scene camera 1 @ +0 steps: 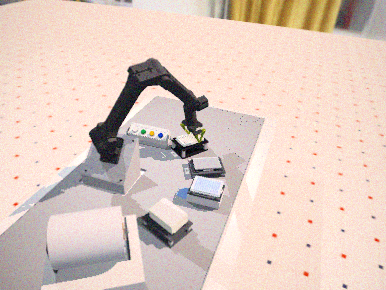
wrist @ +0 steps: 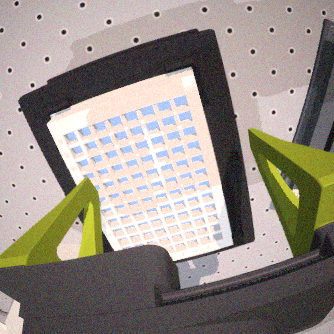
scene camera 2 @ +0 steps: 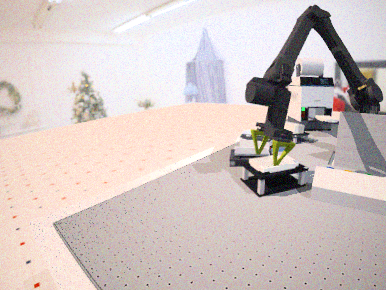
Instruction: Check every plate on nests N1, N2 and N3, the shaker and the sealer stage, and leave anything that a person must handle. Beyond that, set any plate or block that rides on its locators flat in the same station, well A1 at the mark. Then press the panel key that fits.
Labels:
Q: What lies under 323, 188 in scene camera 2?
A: A white button box.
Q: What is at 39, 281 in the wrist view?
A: My gripper.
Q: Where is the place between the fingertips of my gripper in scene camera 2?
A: At 266, 159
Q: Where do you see a lidded plate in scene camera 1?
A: At 169, 216

